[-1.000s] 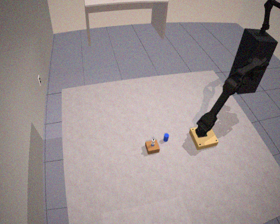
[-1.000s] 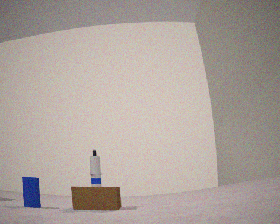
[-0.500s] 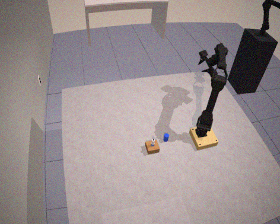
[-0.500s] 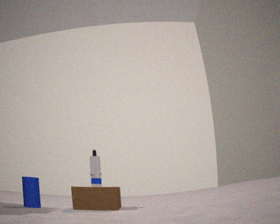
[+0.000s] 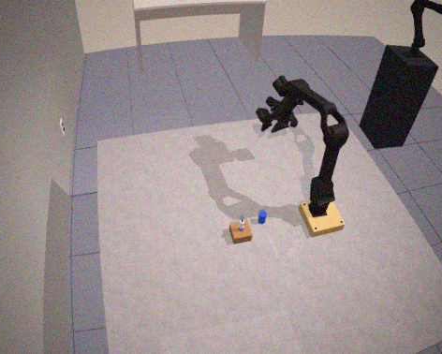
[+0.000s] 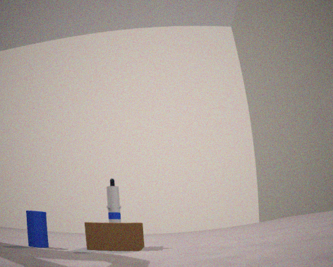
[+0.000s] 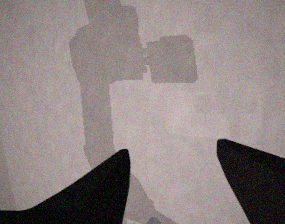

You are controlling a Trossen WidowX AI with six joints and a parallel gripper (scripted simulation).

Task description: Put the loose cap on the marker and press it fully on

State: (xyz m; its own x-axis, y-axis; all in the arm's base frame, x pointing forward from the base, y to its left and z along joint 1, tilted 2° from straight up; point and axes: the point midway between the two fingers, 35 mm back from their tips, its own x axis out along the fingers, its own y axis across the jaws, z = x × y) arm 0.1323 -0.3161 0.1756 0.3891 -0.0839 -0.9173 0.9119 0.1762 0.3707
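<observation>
The blue cap is 8 cm ahead of my gripper tip, 30 cm to the left of it and 17 cm below it. Round my gripper tip: brown holder block 17 cm ahead, 35 cm to the left, 18 cm below.
</observation>
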